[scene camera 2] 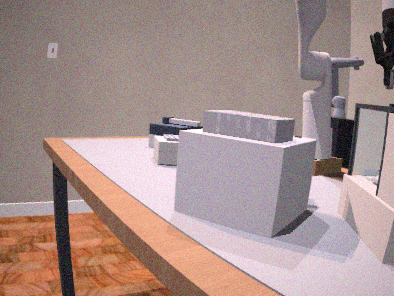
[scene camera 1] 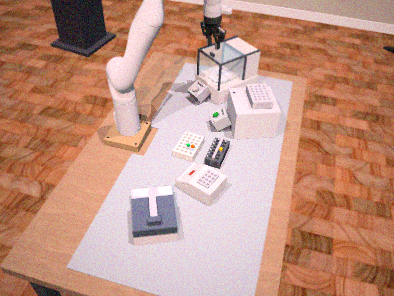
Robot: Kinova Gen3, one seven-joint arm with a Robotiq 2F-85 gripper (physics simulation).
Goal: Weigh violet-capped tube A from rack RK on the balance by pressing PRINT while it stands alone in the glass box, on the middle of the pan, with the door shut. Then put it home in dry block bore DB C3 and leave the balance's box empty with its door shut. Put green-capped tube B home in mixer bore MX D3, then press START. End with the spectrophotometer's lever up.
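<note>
My gripper (scene camera 1: pixel 213 43) (scene camera 2: pixel 382 62) is open, with nothing between its fingers. In scene camera 1 it appears over the back left of the balance's glass box (scene camera 1: pixel 220 74), near its top edge. Whether the glass door is shut is unclear. No violet cap shows. A green cap (scene camera 1: pixel 188 145) and an orange-red cap (scene camera 1: pixel 193 147) sit side by side in a white holed block (scene camera 1: pixel 181 153). A dark rack (scene camera 1: pixel 212 160) holds a yellow-capped item (scene camera 1: pixel 221 149). A white device with a dark blue top (scene camera 1: pixel 165 222) stands at the front; its pale lever strip (scene camera 1: pixel 153 201) lies along the top.
A tall white box (scene camera 1: pixel 253 121) (scene camera 2: pixel 227 182) carries a holed block (scene camera 1: pixel 259 96) (scene camera 2: pixel 245 125). Beside it are a control box with a green button (scene camera 1: pixel 216 115) and another with a grey knob (scene camera 1: pixel 198 90). A white device with a red display (scene camera 1: pixel 200 194) stands in front of the dark rack.
</note>
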